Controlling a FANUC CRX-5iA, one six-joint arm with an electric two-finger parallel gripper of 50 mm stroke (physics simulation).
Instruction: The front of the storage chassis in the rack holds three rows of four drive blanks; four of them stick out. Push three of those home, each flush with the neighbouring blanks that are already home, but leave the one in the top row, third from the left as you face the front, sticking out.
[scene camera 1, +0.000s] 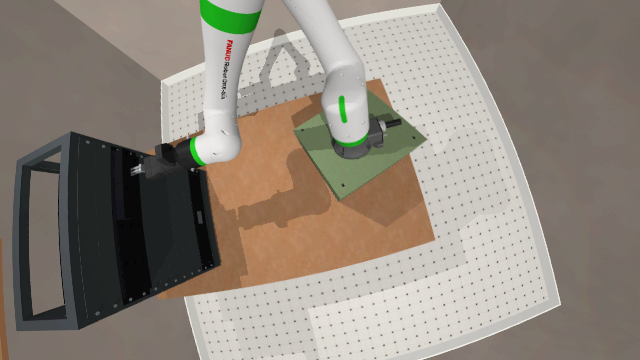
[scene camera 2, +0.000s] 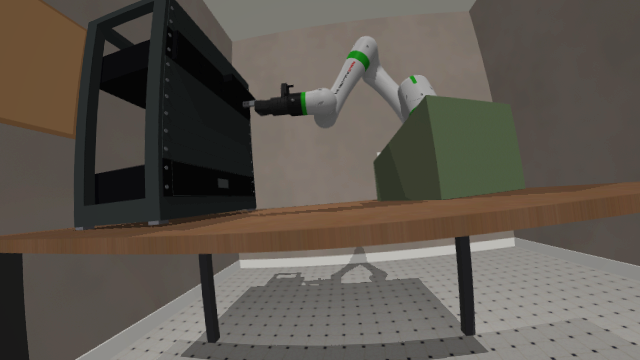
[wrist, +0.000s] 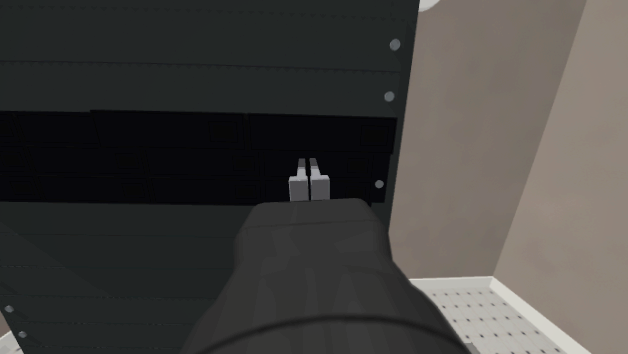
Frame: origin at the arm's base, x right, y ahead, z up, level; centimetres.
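Seen in the pictures: gripper, between the fingertips: (scene camera 1: 128, 173) (scene camera 2: 243, 104) (wrist: 307, 169); arm's base, origin of its link: (scene camera 1: 352, 142).
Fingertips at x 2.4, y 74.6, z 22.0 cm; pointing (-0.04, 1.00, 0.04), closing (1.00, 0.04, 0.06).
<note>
Pixels of each thing's top centre, then the offset from my fingertips to it. "spot": a spot on its surface instead. Level surfaces: height alone.
- black storage chassis, a spot on its surface: (wrist: 75, 192) spot: dx -23.0, dy -0.3, dz -2.8 cm
- top-row third blank, centre of its top: (wrist: 212, 117) (scene camera 1: 110, 204) (scene camera 2: 225, 84) dx -9.9, dy +2.4, dz +4.7 cm
- top-row fourth blank, centre of its top: (wrist: 319, 120) (scene camera 1: 109, 169) (scene camera 2: 239, 96) dx +1.1, dy +2.6, dz +4.7 cm
- bottom-row fourth blank, a spot on its surface: (wrist: 342, 192) spot: dx +3.6, dy -0.1, dz -2.3 cm
- black unit with a grey label, a spot on its surface: (scene camera 2: 223, 183) (scene camera 1: 199, 217) spot: dx -15.4, dy +0.5, dz -35.2 cm
- brown table, height of its surface: dz -46.2 cm
The black storage chassis (scene camera 1: 135, 260) (scene camera 2: 200, 70) (wrist: 75, 192) sits high in the dark rack (scene camera 1: 73, 225) (scene camera 2: 157, 125) (wrist: 406, 55). In the wrist view, the top-row third blank (scene camera 1: 119, 195) (scene camera 2: 228, 78) (wrist: 155, 130) sticks out, and so does the top-row fourth blank (wrist: 310, 132) beside it. The bottom-row fourth blank (wrist: 342, 192) looks about flush, partly hidden by the fingers. Other blanks are too dark to judge. My gripper (scene camera 1: 134, 171) (scene camera 2: 246, 104) (wrist: 307, 169) is shut and empty, its tips at the right-hand column, below the top row; contact cannot be told.
Grey panels (wrist: 100, 230) lie below the chassis. A black unit with a grey label (scene camera 1: 200, 217) (scene camera 2: 223, 183) sits low in the rack. The rack stands on a brown table (scene camera 1: 300, 260) (scene camera 2: 320, 220), facing the arm's green pedestal (scene camera 1: 350, 175) (scene camera 2: 480, 150). Walls stand behind.
</note>
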